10 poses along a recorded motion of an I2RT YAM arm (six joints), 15 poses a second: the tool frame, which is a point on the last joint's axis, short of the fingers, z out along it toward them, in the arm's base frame.
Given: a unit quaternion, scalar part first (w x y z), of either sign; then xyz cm.
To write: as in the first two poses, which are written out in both.
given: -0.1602 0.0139 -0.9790 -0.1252 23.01 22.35 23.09
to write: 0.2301 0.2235 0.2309 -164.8 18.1 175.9
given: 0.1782 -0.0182 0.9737 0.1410 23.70 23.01 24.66
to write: 0.2370 0.2301 0.2466 -162.6 20.0 174.8
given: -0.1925 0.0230 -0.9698 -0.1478 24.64 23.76 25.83
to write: 0.2464 0.2376 0.2583 -161.5 21.5 173.7
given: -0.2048 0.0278 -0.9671 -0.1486 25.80 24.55 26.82
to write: 0.2580 0.2455 0.2682 -161.1 22.8 172.9
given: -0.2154 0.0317 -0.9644 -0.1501 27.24 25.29 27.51
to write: 0.2724 0.2529 0.2751 -160.6 24.0 172.1
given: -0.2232 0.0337 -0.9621 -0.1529 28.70 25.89 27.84
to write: 0.2870 0.2589 0.2784 -160.1 24.8 171.6
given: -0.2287 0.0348 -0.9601 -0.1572 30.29 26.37 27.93
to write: 0.3029 0.2637 0.2793 -159.4 25.4 171.2
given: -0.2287 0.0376 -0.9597 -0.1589 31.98 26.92 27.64
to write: 0.3198 0.2692 0.2764 -159.1 25.3 170.8
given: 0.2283 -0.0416 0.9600 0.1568 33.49 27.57 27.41
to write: 0.3349 0.2757 0.2741 -159.3 25.2 170.4
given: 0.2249 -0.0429 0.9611 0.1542 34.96 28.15 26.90
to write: 0.3496 0.2815 0.2690 -159.7 24.8 170.4
